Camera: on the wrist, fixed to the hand. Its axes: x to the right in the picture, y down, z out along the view.
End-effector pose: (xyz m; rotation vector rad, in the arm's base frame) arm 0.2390 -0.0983 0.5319 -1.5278 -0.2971 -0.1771
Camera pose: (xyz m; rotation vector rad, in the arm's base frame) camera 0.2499 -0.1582 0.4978 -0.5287 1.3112 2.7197
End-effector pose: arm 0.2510 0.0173 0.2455 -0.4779 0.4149 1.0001
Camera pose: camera 0.2131 -0.0045 0.1911 -0.8224 0.1290 -2.2262
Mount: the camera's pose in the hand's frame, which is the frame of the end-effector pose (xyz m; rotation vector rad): -0.0041 0.0334 -0.0612 -0.0351 -0.9813 2.9468
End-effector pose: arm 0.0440 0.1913 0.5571 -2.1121 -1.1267 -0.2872
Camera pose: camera 0.0760 0.1348 0.5829 1.4374 -2.0184 -1.8143
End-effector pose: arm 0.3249 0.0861 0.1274 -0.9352 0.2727 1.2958
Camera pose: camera 0.3130 0.0387 0.0776 -0.6843 -0.4214 -1.9254
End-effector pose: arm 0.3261 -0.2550 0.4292 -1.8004 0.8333 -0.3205
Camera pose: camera 0.2749 -0.3021 0.4235 0.7392 1.5213 2.0510
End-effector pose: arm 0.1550 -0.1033 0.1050 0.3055 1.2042 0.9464
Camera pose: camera 0.0852 -0.1028 0.1069 -1.7820 0.9690 -1.7820
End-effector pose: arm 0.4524 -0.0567 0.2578 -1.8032 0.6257 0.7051
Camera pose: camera 0.4364 -0.1247 0.2562 -0.9018 -1.5418 -2.0865
